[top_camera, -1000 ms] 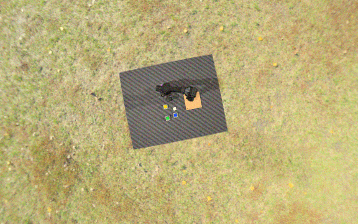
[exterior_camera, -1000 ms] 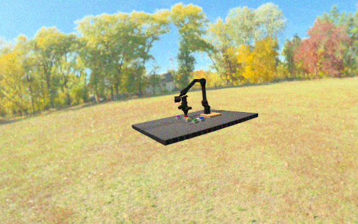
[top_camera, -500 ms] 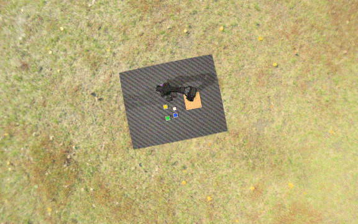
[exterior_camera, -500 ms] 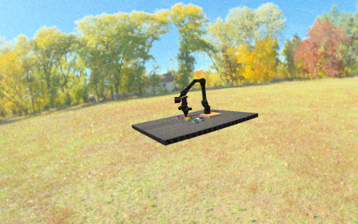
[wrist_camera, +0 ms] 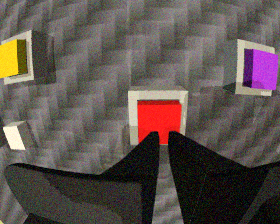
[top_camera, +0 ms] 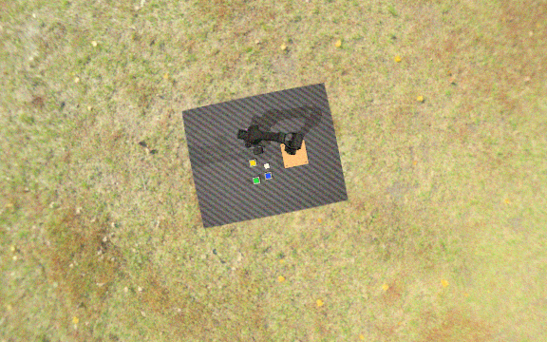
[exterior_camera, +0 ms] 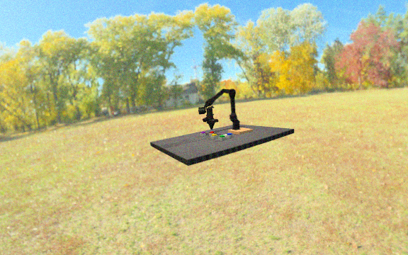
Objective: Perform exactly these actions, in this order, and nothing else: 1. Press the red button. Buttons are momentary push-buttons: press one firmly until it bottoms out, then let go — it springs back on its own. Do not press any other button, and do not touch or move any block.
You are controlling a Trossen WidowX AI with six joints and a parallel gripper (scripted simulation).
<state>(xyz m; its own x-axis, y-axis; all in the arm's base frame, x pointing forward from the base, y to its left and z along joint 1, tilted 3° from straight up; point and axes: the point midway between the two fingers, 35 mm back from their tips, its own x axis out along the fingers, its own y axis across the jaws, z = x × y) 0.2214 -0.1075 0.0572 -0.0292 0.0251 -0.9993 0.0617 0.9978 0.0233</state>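
The red button lies 30 mm below my gripper tip. From my gripper tip the other things lie so: yellow button 130 mm to the left, 70 mm ahead, 30 mm below; then white block 180 mm to the left, 50 mm below, 20 mm behind; then purple button 100 mm to the right, 40 mm ahead, 30 mm below.
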